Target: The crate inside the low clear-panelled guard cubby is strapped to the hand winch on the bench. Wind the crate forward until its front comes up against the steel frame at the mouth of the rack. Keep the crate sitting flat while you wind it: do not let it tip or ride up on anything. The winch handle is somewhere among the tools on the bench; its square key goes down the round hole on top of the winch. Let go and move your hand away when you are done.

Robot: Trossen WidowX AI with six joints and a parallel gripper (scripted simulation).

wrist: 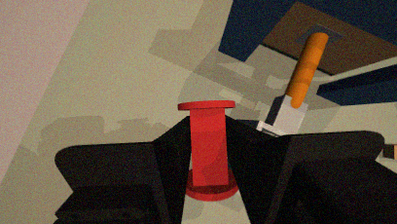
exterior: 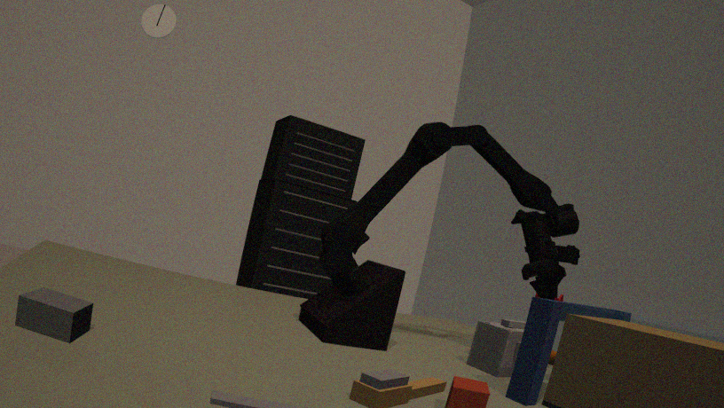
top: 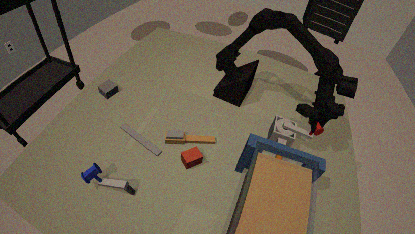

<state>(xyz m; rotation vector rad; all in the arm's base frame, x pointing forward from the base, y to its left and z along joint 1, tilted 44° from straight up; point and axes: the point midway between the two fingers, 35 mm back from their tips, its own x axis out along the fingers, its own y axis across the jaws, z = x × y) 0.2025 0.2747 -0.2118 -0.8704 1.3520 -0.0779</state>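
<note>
Now: the red-knobbed winch handle 20 mm behind my gripper tip, 40 mm to the right of it and 30 mm below it. The rest, counted from my gripper tip: grey winch: 40 mm behind, 110 mm to the right, 100 mm below; then red knob: 10 mm behind, 10 mm to the right; then brown crate: 320 mm ahead, 120 mm to the right, 90 mm below.
</note>
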